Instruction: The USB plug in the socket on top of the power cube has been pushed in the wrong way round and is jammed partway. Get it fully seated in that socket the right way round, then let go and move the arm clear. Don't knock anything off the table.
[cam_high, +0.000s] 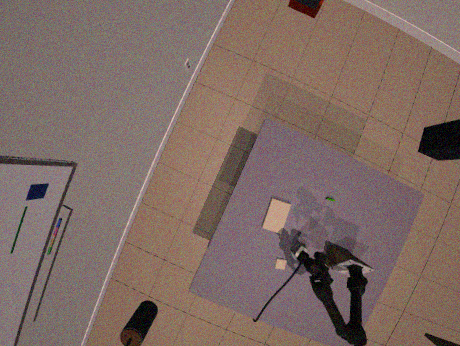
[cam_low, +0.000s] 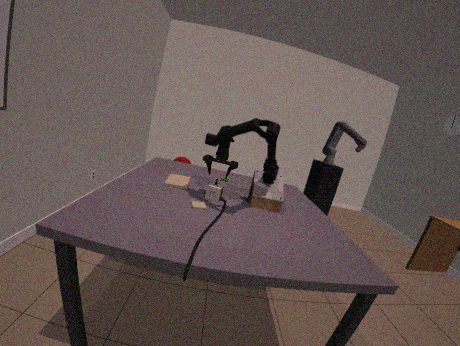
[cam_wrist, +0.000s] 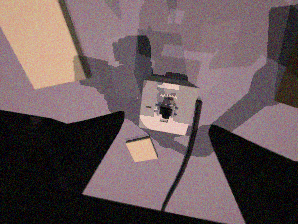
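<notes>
Right now the USB plug is 30 mm below my gripper tip. Also, from my gripper tip: tan slab: 220 mm ahead, 160 mm to the right, 120 mm below; USB socket: 60 mm below, 10 mm to the left; tan tile: 140 mm to the left, 120 mm below, 80 mm ahead.
</notes>
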